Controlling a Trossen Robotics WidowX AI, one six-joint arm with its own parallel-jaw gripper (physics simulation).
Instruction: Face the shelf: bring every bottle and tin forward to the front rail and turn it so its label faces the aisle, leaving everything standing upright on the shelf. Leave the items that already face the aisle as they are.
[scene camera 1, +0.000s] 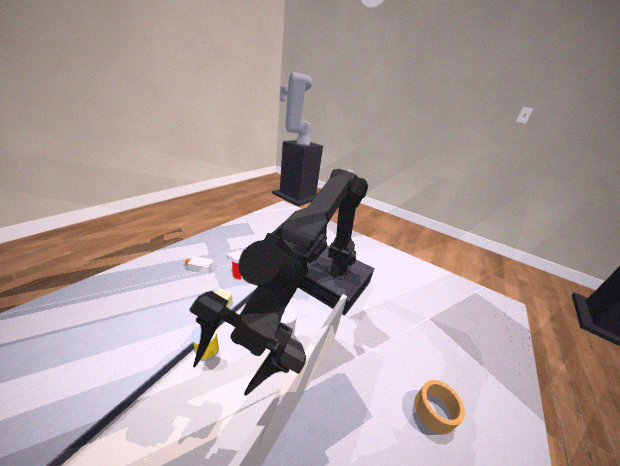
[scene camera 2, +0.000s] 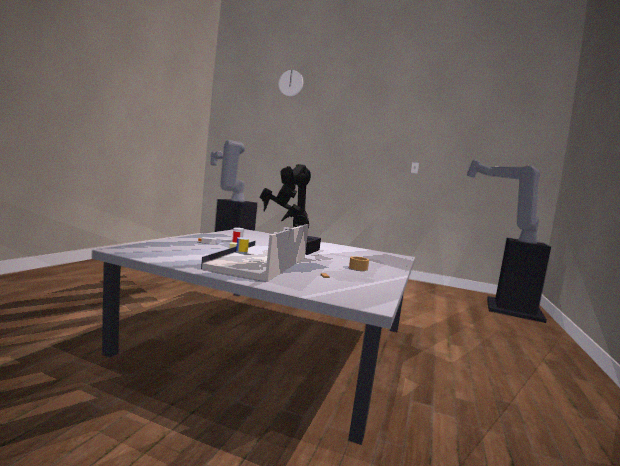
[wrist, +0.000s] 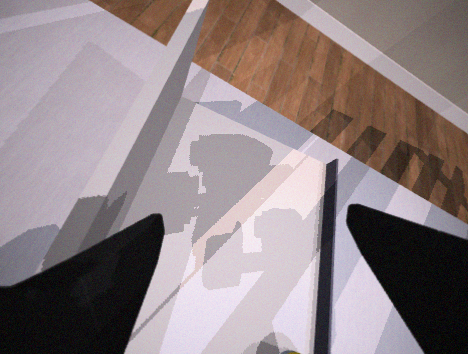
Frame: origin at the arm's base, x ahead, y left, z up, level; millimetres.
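Seen in the pictures: gripper, fingertip midpoint: (scene camera 1: 220, 380) (scene camera 2: 272, 216) (wrist: 254, 217); arm's base at its link origin: (scene camera 1: 338, 271).
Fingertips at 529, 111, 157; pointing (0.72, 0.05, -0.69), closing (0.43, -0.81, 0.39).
Note:
Offsets run from my fingertips to a thing's top centre, as dx, dy, dz. "spot": to the spot under its first point.
A yellow tin @(-62, -186, -135) (scene camera 1: 209, 347) (scene camera 2: 243, 245) stands upright on the shelf (scene camera 2: 235, 271) by the dark front rail @(spot: +116, -184, -186) (scene camera 1: 125, 402) (scene camera 2: 215, 257) (wrist: 326, 260). A sliver of the yellow tin (wrist: 294, 352) shows at the wrist view's bottom edge. A red and white tin @(spot: -279, -373, -176) (scene camera 1: 236, 269) (scene camera 2: 236, 236) stands upright beyond the rail, partly hidden by the arm in scene view 1. A white bottle @(-219, -530, -203) (scene camera 1: 200, 263) with an orange cap lies on its side on the table, outside the rail. Label directions cannot be made out. My gripper (scene camera 1: 220, 379) (scene camera 2: 274, 214) (wrist: 254, 217) is open and empty, above the shelf.
A pale back panel @(spot: -1, +84, -139) (scene camera 2: 286, 250) (wrist: 150, 115) rises along the shelf. A pale yellow block @(-183, -314, -193) (scene camera 1: 223, 297) (scene camera 2: 233, 245) sits near the rail. An orange ring @(-360, +311, -181) (scene camera 1: 435, 422) (scene camera 2: 358, 264) and a small orange piece @(-62, +251, -223) (scene camera 2: 325, 275) lie behind the panel.

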